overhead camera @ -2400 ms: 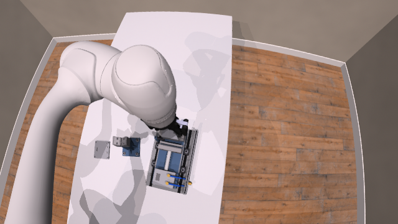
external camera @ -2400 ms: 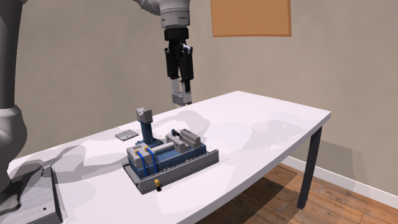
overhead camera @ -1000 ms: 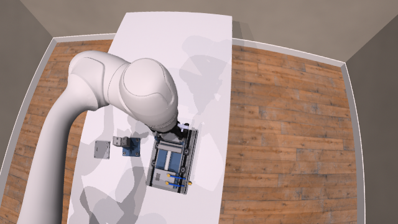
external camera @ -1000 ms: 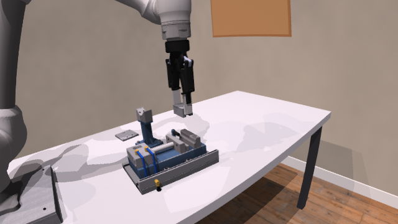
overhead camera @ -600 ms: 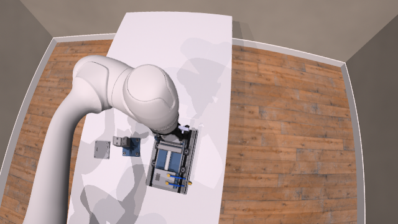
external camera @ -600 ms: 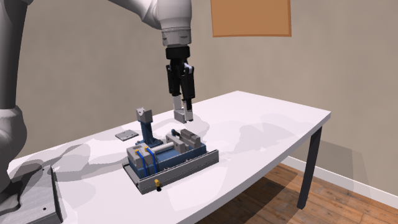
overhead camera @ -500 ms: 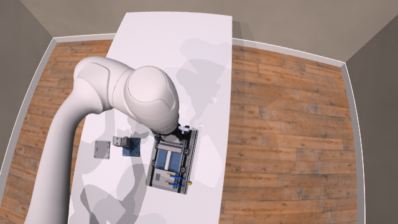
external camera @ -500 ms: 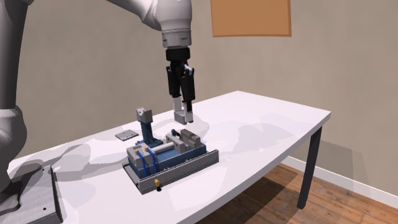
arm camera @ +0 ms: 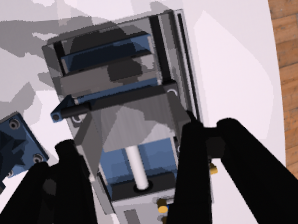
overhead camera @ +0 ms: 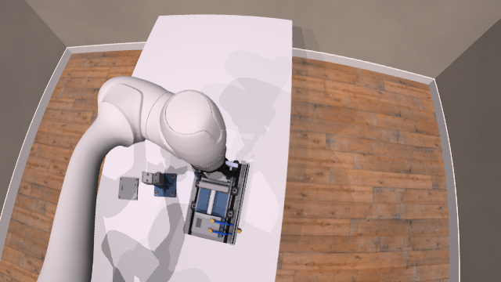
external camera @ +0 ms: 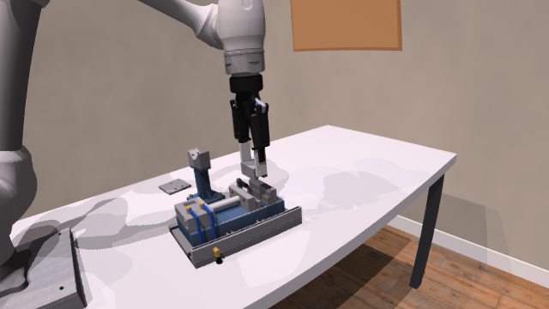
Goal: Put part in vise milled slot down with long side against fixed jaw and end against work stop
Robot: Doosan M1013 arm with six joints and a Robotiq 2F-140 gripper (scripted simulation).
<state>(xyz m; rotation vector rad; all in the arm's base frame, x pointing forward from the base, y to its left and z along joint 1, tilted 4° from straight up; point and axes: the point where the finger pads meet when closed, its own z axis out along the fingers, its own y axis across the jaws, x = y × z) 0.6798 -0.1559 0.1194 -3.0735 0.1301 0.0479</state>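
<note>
Right now my hand is 3 cm short of the fixed jaw, 2 cm to the right of it and 10 cm above it. The rest, counted from my hand: part (3 cm below); moving jaw (3 cm behind, 2 cm to the left, 10 cm below); cylinder rod (8 cm behind, 3 cm to the left, 10 cm below).
</note>
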